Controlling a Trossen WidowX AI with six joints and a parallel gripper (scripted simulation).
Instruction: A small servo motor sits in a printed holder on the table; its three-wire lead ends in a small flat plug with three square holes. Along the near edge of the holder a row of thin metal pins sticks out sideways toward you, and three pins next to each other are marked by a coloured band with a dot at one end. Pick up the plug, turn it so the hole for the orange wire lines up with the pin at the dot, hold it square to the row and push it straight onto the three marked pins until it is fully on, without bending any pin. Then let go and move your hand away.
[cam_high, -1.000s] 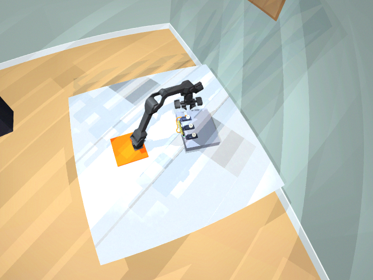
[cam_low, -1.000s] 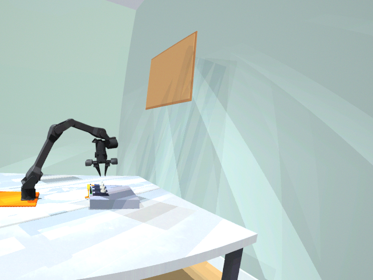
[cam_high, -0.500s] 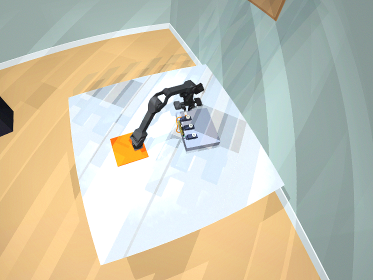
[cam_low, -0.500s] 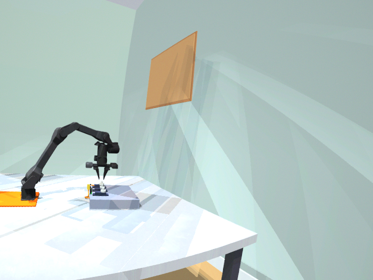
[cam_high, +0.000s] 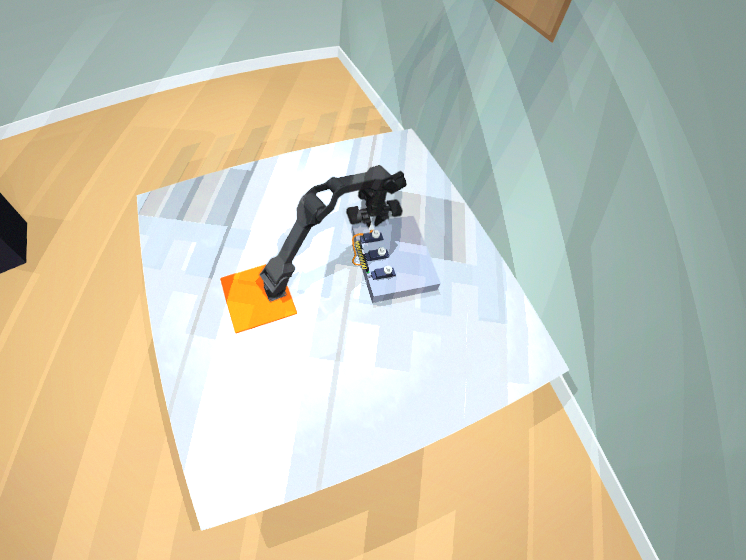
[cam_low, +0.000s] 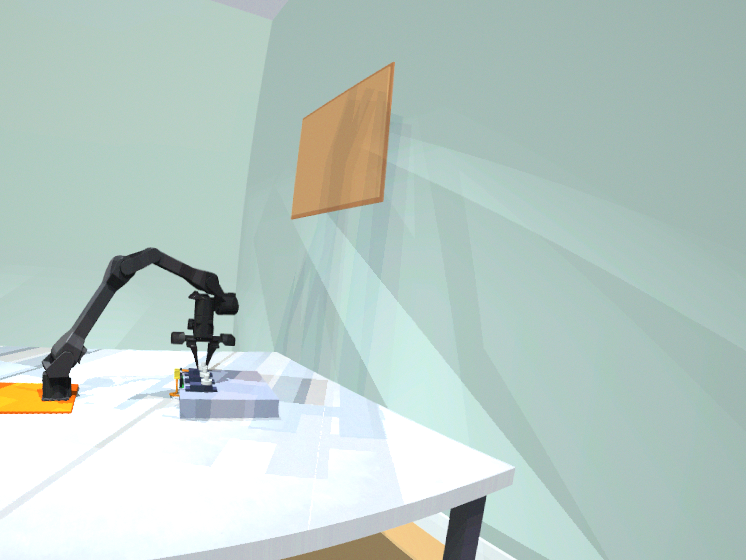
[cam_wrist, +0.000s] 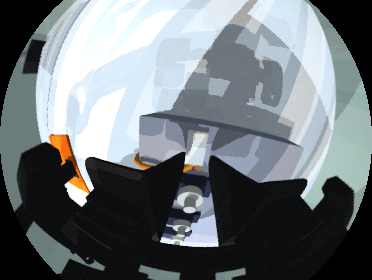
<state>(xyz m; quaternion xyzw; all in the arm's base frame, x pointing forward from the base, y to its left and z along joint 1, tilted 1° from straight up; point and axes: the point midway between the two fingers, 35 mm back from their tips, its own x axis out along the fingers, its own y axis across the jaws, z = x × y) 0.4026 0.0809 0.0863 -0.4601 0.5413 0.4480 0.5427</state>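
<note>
My gripper tip is 9 cm past the red dot, 10 cm to the left of it and 1 cm below it. The rest, counted from my gripper tip: grey printed holder 7 cm ahead, 14 cm to the right, 4 cm below.
</note>
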